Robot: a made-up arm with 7 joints. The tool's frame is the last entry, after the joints. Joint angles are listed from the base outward.
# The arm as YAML. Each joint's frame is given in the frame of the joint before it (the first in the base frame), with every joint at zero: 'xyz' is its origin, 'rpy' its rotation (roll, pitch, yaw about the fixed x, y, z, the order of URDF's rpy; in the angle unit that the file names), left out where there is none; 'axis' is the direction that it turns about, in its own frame. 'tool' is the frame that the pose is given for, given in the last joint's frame.
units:
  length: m
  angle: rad
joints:
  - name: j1
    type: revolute
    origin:
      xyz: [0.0, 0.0, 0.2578]
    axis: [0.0, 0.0, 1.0]
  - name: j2
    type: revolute
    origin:
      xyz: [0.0, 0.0, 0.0]
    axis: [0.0, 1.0, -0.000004]
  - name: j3
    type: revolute
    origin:
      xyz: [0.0, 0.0, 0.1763]
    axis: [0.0, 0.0, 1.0]
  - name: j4
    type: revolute
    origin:
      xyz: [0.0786, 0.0, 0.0]
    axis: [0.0, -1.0, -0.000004]
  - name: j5
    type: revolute
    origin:
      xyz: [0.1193, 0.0, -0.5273]
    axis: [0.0, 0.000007, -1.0]
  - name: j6
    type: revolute
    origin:
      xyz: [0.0, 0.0, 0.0]
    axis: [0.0, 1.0, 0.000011]
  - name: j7
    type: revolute
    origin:
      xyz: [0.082, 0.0, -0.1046]
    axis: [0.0, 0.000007, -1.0]
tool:
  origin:
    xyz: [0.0, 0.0, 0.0]
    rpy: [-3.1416, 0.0, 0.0]
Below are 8 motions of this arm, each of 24 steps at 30 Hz.
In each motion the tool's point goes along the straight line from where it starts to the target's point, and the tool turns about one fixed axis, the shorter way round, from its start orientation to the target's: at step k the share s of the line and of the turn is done. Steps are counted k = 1, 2, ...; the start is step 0. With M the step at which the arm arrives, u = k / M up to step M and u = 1 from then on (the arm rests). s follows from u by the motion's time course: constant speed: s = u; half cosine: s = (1 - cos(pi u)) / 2; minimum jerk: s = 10 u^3 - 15 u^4 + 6 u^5.
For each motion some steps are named. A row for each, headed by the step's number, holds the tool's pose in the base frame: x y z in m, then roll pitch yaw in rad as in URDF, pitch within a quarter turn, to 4 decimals.
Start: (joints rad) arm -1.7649 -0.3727 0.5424 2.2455 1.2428 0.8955 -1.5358
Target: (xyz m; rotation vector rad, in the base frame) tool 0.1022 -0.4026 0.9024 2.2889 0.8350 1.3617
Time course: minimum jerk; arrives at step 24
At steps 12, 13, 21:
12: 0.1803 -0.3075 0.9719 1.7455 -0.6521 1.2840
13: 0.1682 -0.3223 0.9611 1.8230 -0.6713 1.2538
21: 0.1047 -0.3995 0.9046 2.2552 -0.7372 1.0632

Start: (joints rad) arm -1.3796 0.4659 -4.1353 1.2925 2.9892 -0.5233 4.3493
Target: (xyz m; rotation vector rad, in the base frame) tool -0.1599 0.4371 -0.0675 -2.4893 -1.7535 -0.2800
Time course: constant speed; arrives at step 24
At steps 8, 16, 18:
8: 0.2640 0.4023 0.2572 -2.3946 -0.3439 -0.0103
16: 0.0520 0.4197 0.0948 -2.8166 -0.3913 0.6338
18: -0.0009 0.4241 0.0543 -2.9198 -0.3633 0.7930

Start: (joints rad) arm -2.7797 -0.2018 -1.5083 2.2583 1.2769 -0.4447 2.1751
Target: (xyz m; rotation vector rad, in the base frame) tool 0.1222 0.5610 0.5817 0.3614 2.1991 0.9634
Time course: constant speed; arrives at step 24
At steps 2, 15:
2: 0.0546 0.4953 0.8682 0.9467 0.5240 2.4319
15: 0.0945 0.5341 0.6989 1.6611 0.5299 2.4963

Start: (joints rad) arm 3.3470 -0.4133 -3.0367 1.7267 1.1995 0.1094 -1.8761
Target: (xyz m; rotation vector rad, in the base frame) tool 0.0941 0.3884 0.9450 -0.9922 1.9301 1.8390
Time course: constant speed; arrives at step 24
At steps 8, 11, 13, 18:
8: 0.5535 0.2431 0.5573 1.5262 -0.4543 2.4222
11: 0.4674 0.2704 0.6300 1.4686 -0.2328 2.6158
13: 0.4100 0.2885 0.6785 1.4556 -0.0812 2.7337
18: 0.2664 0.3339 0.7996 1.5021 0.2951 3.0313

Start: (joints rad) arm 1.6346 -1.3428 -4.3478 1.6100 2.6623 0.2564 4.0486
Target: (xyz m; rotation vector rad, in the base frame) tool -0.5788 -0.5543 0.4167 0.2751 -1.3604 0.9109
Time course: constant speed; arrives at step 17
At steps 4, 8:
4: -0.6438 -0.4083 0.1671 2.1099 -1.0105 -1.4451
8: -0.6238 -0.4532 0.2439 2.1099 -1.3103 -1.4084

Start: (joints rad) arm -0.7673 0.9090 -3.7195 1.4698 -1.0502 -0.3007 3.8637
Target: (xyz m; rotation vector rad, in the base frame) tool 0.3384 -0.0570 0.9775 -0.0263 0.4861 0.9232
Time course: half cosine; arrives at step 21
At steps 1, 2, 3, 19, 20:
1: 0.0931 0.3272 0.9359 0.0663 0.6728 1.9533
2: 0.0972 0.3208 0.9366 0.0661 0.6681 1.9359
3: 0.1039 0.3103 0.9378 0.0660 0.6602 1.9075
19: 0.3329 -0.0484 0.9766 0.1968 0.4303 1.0058
20: 0.3370 -0.0548 0.9773 0.2009 0.4274 0.9902

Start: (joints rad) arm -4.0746 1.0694 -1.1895 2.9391 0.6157 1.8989 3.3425
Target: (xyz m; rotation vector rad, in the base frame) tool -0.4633 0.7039 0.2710 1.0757 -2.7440 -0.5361
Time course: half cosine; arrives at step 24
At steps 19, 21, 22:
19: -0.4479 0.6987 0.2943 2.8223 0.0484 -2.3107
21: -0.4576 0.7020 0.2796 2.7784 0.0151 -2.3633
22: -0.4608 0.7030 0.2748 2.7646 0.0039 -2.3800

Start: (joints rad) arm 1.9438 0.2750 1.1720 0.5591 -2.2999 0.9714 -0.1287
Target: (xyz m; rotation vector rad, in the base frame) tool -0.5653 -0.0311 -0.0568 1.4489 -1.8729 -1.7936
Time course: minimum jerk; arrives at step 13
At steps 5, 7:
5: -0.5298 -0.0377 -0.0853 2.1693 0.8665 -1.7729
7: -0.5439 -0.0351 -0.0740 2.0158 0.7321 -1.9733

